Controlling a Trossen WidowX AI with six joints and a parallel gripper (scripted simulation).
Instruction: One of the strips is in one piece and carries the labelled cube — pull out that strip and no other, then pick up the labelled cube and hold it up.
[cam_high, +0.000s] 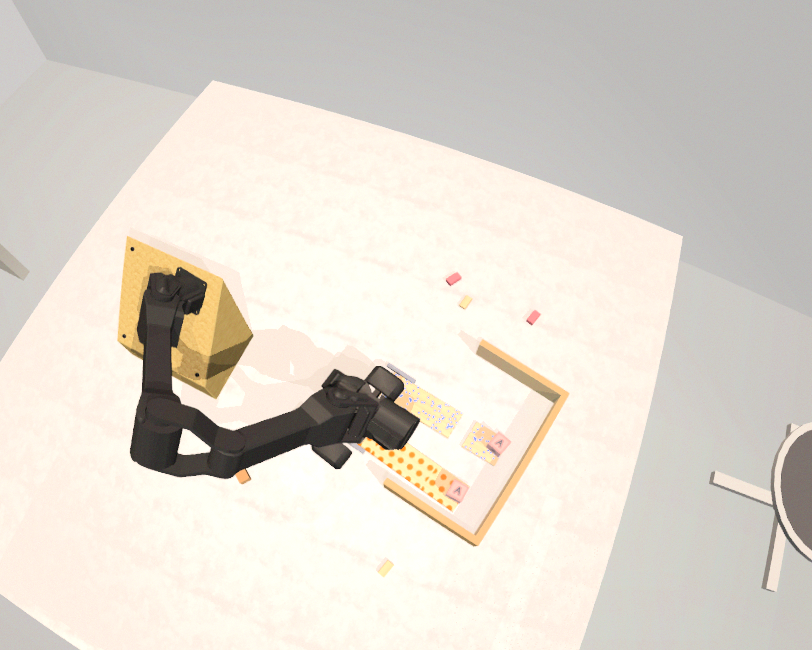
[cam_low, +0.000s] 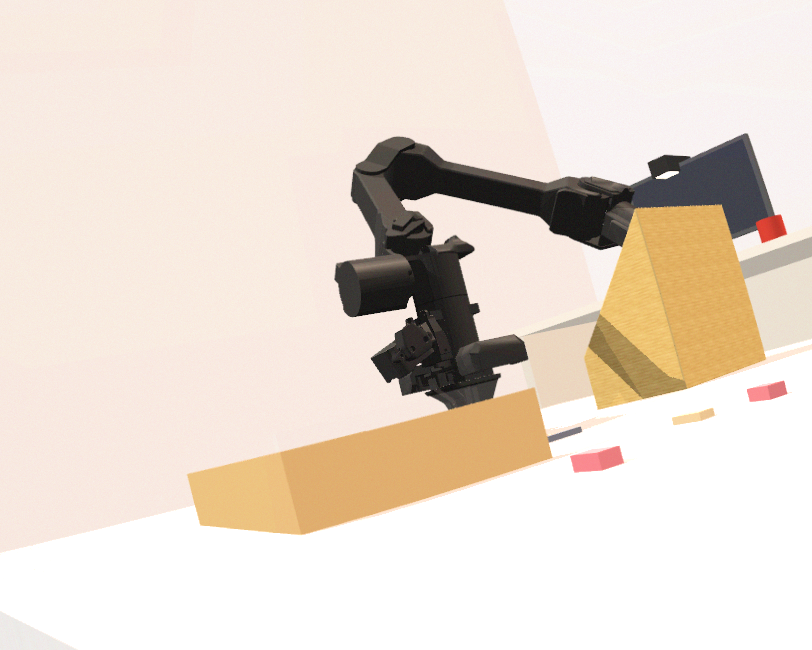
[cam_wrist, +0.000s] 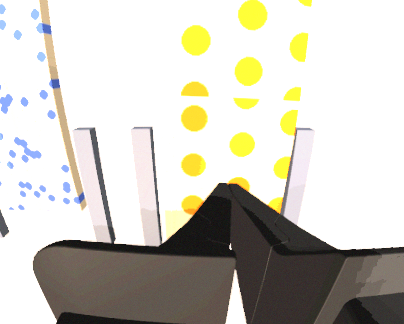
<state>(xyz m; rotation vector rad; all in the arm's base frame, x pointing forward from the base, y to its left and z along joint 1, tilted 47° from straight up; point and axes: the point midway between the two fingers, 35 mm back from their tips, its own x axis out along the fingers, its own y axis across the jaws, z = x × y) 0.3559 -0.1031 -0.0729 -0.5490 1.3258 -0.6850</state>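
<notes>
My gripper tip is now 100 mm short of the orange-dotted strip and 10 mm to the left of it. The rest, counted from my gripper tip: blue-speckled strip: 90 mm to the left, 70 mm ahead.
</notes>
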